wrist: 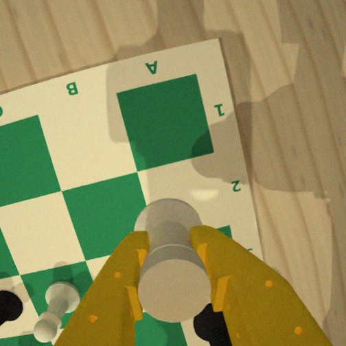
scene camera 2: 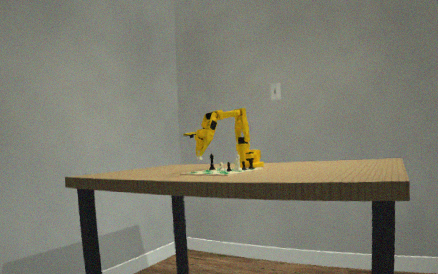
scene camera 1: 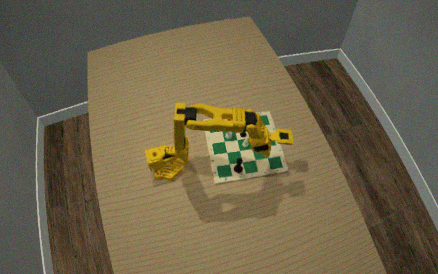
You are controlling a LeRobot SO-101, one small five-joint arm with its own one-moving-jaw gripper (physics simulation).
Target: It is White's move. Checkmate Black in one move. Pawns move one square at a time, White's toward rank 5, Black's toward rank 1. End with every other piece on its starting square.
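Frame: origin at the arm's base, x ahead, y left, z up, level; centimetres.
Seen in the pictures: hand, tool point: (scene camera 2: 200, 154) (scene camera 1: 268, 149); arm's base, link origin: (scene camera 1: 172, 162).
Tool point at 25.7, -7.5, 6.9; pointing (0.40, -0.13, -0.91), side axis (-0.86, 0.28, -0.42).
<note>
Offsets run from my tool point to a thing's top centre, as dx, dy, dz. "spot": to the spot under its first point. Level surfaces: height alone.
My gripper (scene camera 1: 264, 152) (scene camera 2: 200, 156) (wrist: 169, 236) is shut on a white piece {-0.4, -0.5, +1.6} (scene camera 2: 200, 159) (wrist: 175, 290), round and flat-topped, held upright above the board near A2 and A3. Its type is hard to tell. The black king {-8.4, -0.3, +0.0} (scene camera 1: 238, 168) (scene camera 2: 212, 162) (wrist: 212, 325) stands on A4. A white pawn {-3.7, +6.7, -3.1} (scene camera 1: 246, 143) (scene camera 2: 221, 165) (wrist: 61, 296) stands on C3 and a black pawn {-3.1, +10.1, -3.1} (scene camera 1: 243, 134) (scene camera 2: 229, 166) (wrist: 7, 306) on D3. A taller white piece (scene camera 1: 229, 135) (scene camera 2: 237, 162) stands near D4. The arm hides part of the board in scene camera 1.
The green and cream board {spot: -15.2, -1.3, -6.3} (scene camera 1: 216, 178) (wrist: 200, 57) lies on the wooden table {dz -6.9} (scene camera 1: 165, 235) (scene camera 2: 325, 172). Another black pawn {-6.3, +14.6, -3.1} (scene camera 2: 244, 165) and a wider black piece {-10.4, +15.6, -3.0} (scene camera 2: 251, 163) stand towards the arm's base (scene camera 1: 167, 162) (scene camera 2: 255, 157).
</note>
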